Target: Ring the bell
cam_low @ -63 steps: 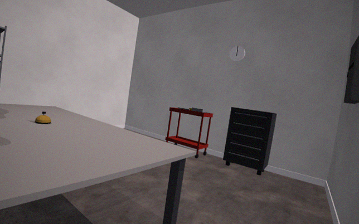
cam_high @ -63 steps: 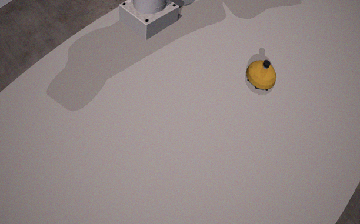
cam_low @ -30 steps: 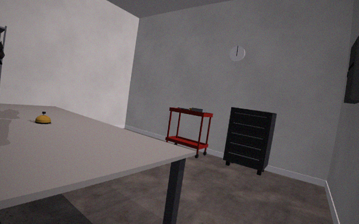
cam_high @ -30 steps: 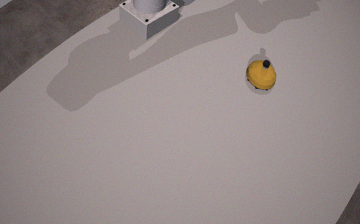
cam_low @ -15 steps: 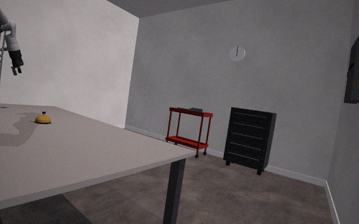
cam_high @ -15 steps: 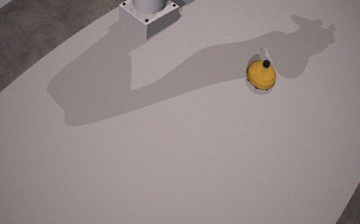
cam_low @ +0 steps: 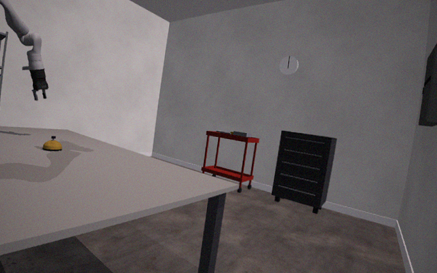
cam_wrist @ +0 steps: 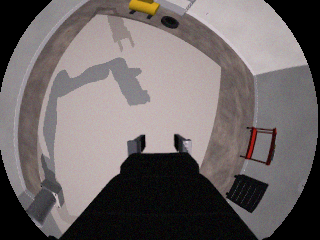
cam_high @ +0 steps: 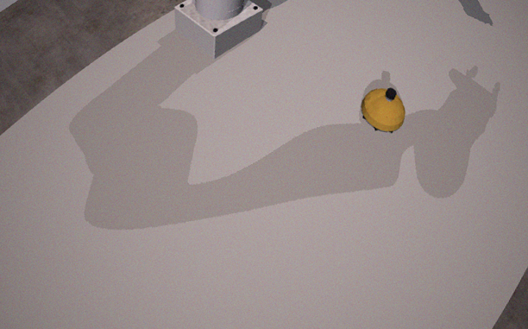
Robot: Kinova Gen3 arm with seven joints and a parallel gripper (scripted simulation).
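The black button is 60 mm behind my hand, 410 mm to the right of it and 200 mm below it. Also, from my hand: yellow dome bell: 60 mm behind, 410 mm to the right, 210 mm below.
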